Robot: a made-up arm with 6 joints. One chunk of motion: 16 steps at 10 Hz.
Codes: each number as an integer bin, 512 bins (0 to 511) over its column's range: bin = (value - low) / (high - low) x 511, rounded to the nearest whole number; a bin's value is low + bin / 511 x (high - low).
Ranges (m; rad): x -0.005..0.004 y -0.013..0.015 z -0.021..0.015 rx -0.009..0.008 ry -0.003..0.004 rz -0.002..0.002
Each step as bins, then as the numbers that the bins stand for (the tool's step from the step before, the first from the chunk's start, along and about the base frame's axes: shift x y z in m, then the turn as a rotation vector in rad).
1 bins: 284 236 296 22 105 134
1 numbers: 0.00000 -0.00007 -0.00015 -0.00827 -0.00156 -0.00095
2 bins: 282 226 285 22 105 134
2 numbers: -0.00003 -0.00062 -0.00092 -0.00827 -0.00156 -0.00095
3 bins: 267 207 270 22 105 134
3 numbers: -0.00030 -0.00166 -0.00198 -0.00827 -0.00156 -0.00095
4 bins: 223 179 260 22 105 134
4 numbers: -0.00107 -0.00319 -0.00268 -0.00827 -0.00156 -0.00095
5 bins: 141 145 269 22 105 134
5 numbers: -0.00252 -0.00505 -0.00205 -0.00827 -0.00156 -0.00095
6 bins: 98 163 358 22 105 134
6 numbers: -0.00327 -0.00407 0.00422 -0.00827 -0.00156 -0.00095
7 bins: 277 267 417 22 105 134
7 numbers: -0.00012 0.00163 0.00838 -0.00827 -0.00156 -0.00095
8 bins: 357 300 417 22 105 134
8 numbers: 0.00129 0.00344 0.00838 -0.00827 -0.00156 -0.00095
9 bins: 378 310 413 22 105 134
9 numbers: 0.00166 0.00399 0.00810 -0.00827 -0.00156 -0.00095
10 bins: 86 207 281 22 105 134
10 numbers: -0.00349 -0.00166 -0.00120 -0.00827 -0.00156 -0.00095
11 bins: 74 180 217 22 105 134
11 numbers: -0.00370 -0.00314 -0.00571 -0.00827 -0.00156 -0.00095
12 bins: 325 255 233 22 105 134
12 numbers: 0.00072 0.00097 -0.00459 -0.00827 -0.00156 -0.00095
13 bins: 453 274 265 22 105 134
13 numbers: 0.00298 0.00201 -0.00233 -0.00827 -0.00156 -0.00095
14 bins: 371 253 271 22 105 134
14 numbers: 0.00153 0.00086 -0.00191 -0.00827 -0.00156 -0.00095
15 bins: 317 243 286 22 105 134
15 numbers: 0.00058 0.00032 -0.00085 -0.00827 -0.00156 -0.00095
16 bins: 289 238 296 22 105 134
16 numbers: 0.00009 0.00004 -0.00015 -0.00827 -0.00156 -0.00095
